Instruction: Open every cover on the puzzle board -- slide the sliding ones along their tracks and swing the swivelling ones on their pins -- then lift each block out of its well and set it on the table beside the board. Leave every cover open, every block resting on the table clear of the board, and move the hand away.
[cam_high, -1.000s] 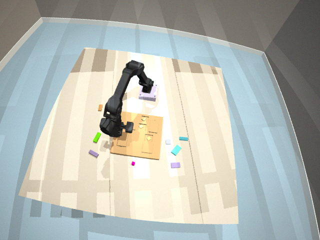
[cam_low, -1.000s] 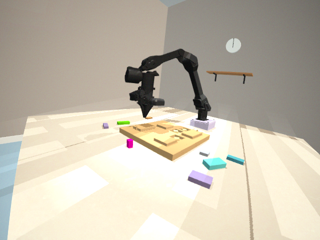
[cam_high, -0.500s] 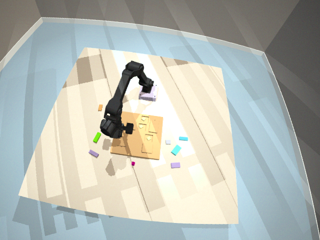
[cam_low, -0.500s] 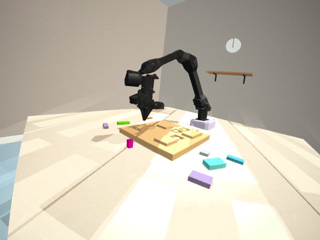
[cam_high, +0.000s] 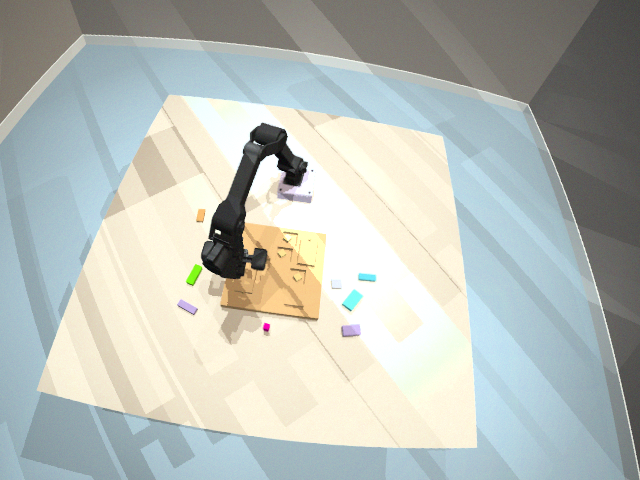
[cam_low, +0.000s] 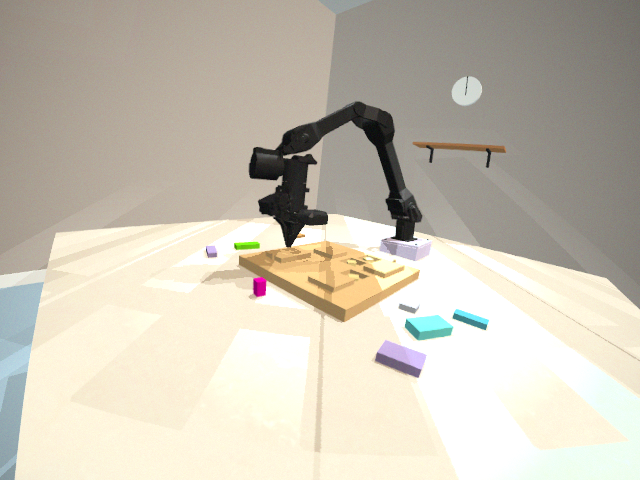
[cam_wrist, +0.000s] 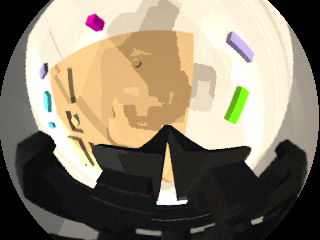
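Right now the tan puzzle board is 40 mm behind my gripper tip, 120 mm to the left of it and 10 mm below it. The rest, counted from my gripper tip: green block: 50 mm ahead, 130 mm to the right, 30 mm below; then magenta block: 150 mm ahead, 140 mm to the left, 20 mm below; then orange block: 160 mm behind, 190 mm to the right, 30 mm below.
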